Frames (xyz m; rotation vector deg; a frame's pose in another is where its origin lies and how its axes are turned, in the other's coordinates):
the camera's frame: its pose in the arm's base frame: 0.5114 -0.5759 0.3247 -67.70 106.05 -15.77
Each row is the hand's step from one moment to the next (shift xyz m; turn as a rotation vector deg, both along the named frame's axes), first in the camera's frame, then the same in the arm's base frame.
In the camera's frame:
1: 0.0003 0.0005 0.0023 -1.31 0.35 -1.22
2: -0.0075 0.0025 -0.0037 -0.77 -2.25 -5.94
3: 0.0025 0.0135 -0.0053 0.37 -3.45 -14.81
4: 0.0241 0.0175 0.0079 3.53 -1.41 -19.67
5: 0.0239 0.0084 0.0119 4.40 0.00 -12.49
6: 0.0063 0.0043 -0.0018 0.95 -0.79 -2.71
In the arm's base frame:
1: 0.0014 0.0006 -0.0018 -0.97 0.93 1.23
2: -0.0033 0.0064 0.0049 -3.12 -2.09 5.18
3: -0.0128 0.0036 -0.0064 -9.42 -5.96 10.35
4: -0.0081 -0.0085 -0.0285 -14.90 -8.74 10.14
5: 0.0006 -0.0120 -0.0253 -10.32 -6.84 4.69
6: -0.0049 -0.0034 -0.0051 -1.75 -1.89 1.49

